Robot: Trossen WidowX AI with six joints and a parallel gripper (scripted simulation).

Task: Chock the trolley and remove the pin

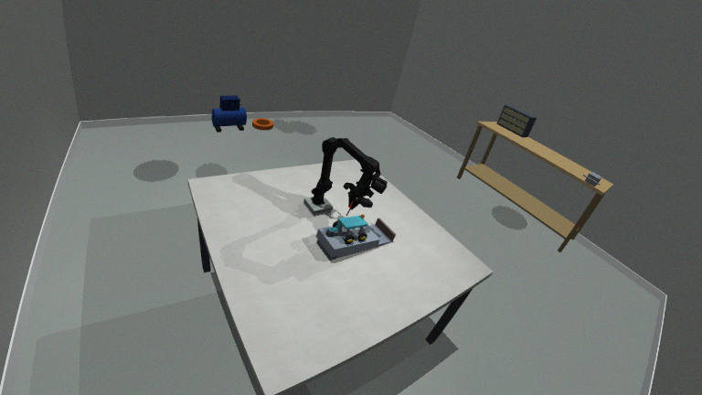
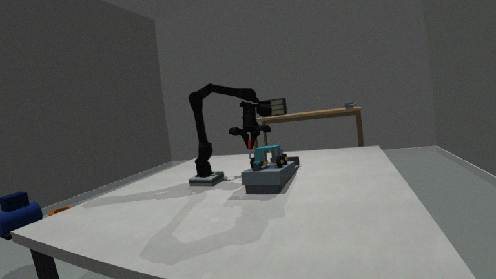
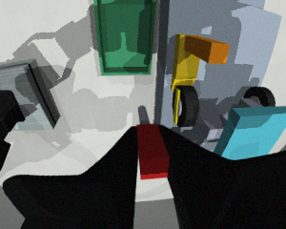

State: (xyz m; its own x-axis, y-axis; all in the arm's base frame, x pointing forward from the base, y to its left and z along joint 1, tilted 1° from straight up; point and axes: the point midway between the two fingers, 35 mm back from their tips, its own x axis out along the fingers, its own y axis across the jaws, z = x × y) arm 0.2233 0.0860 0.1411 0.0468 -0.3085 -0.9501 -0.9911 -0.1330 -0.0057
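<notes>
My gripper tip is now 15 cm above the green tray, 4 cm to the right of it and 2 cm past it. From my gripper tip the other things lie so: yellow chock 6 cm below, 5 cm ahead, 3 cm to the left; teal trolley 11 cm ahead, 5 cm to the right, 3 cm below; red-headed stop pin right at my gripper tip.
</notes>
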